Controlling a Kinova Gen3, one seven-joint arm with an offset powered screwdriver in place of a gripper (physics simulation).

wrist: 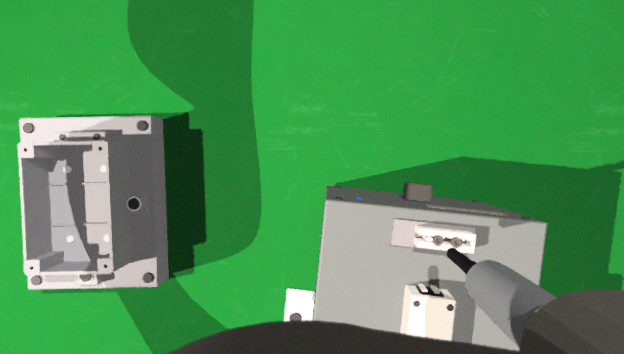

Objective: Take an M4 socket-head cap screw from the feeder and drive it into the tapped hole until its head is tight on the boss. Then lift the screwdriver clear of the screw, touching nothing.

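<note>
The screwdriver (pixel 452 253) reaches in from the lower right of the wrist view, with its black bit over the grey feeder (pixel 360 260). The bit's tip shows just below the white pick-up block (pixel 420 238) in the picture; its height above the feeder cannot be told. No screw shows on the tip. Two socket-head screws (pixel 438 240) (pixel 456 242) sit side by side in the block. The grey housing (pixel 142 165) stands at the left. Its tapped hole (pixel 133 203) shows as a dark, open round hole with a pale rim, and no screw head shows in it.
A white bracket (pixel 416 320) stands on the feeder below the block, close to the screwdriver. A dark knob (pixel 418 192) is at the feeder's back edge. A small white tab (pixel 300 302) sits at its left. The housing has raised walls and corner screws. Green table lies between housing and feeder.
</note>
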